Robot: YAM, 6 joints.
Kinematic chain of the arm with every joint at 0, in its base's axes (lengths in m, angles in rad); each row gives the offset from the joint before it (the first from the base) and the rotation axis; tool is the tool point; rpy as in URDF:
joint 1: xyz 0 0 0.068 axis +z
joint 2: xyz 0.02 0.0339 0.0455 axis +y
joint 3: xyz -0.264 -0.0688 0 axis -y
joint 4: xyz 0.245 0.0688 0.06 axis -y
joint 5: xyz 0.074 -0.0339 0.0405 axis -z
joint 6: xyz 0.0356 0 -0.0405 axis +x
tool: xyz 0 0 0 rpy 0 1.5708 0
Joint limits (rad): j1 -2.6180..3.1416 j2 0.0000..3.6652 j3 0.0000..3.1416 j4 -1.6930..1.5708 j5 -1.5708..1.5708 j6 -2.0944..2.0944
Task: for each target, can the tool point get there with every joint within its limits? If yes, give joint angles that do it. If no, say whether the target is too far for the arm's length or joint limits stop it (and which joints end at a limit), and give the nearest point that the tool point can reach.
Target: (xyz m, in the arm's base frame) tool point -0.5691 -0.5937 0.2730
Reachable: no: too far | nearest point -0.4386 -0.4576 0.2355 | short by 0.192 m
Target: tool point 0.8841 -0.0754 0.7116
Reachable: no: too far | nearest point 0.5333 -0.0455 0.4688 | short by 0.428 m
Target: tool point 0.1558 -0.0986 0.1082
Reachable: yes | joints -0.7528 1.4837 0.4091 -0.3178 -1.3226 1.1951
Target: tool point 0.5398 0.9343 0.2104
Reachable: no: too far | nearest point 0.3218 0.5570 0.1705 | short by 0.438 m
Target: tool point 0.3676 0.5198 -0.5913
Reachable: no: too far | nearest point 0.2607 0.3687 -0.3181 | short by 0.330 m
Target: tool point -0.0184 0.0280 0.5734
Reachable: yes | joints 1.6530 0.7208 1.5280 -0.1188 -0.4680 0.9245
